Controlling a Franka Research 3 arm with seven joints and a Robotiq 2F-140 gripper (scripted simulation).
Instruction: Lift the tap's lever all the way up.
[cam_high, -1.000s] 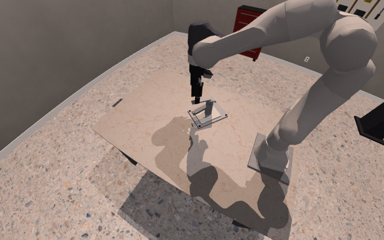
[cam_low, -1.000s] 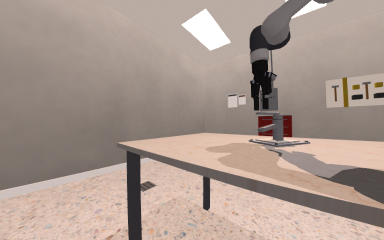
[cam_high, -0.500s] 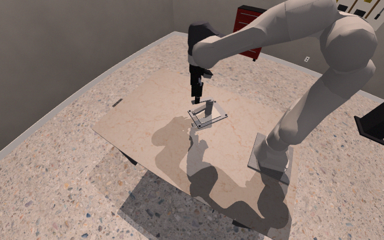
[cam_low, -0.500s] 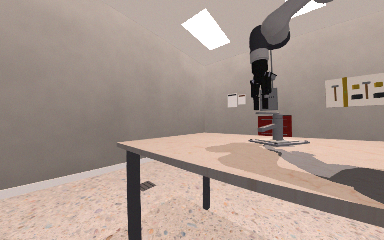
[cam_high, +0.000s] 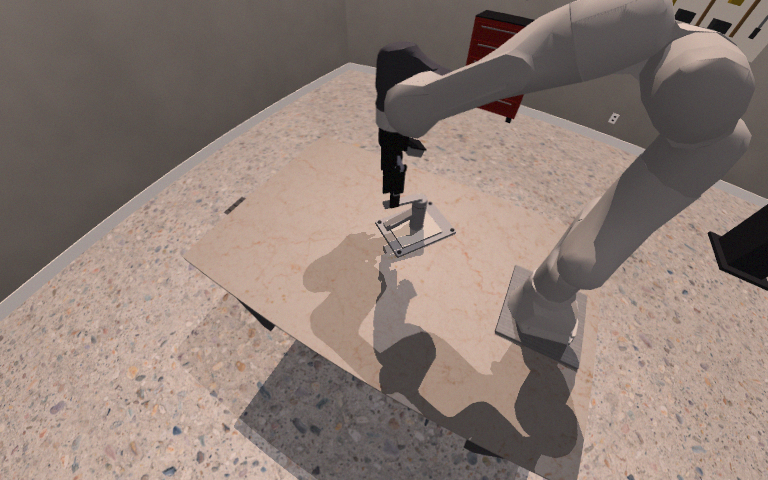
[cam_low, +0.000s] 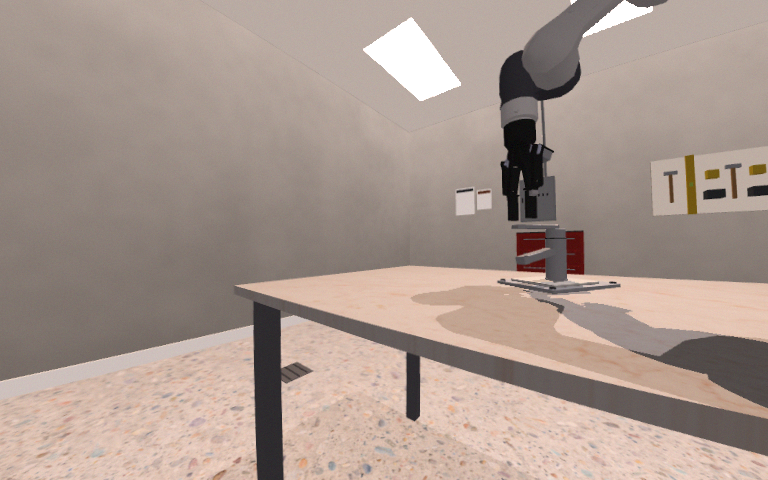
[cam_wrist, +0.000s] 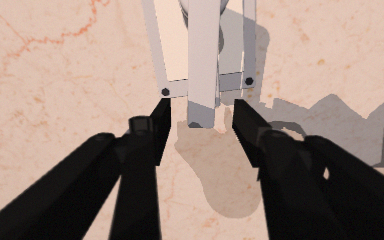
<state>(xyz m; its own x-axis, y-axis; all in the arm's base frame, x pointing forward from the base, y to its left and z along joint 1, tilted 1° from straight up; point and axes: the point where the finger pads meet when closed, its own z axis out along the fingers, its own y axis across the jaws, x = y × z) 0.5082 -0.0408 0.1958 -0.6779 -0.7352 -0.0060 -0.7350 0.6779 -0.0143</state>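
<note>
My gripper is now 30 mm past the lever, 30 mm to the left of it and 50 mm above it.
</note>
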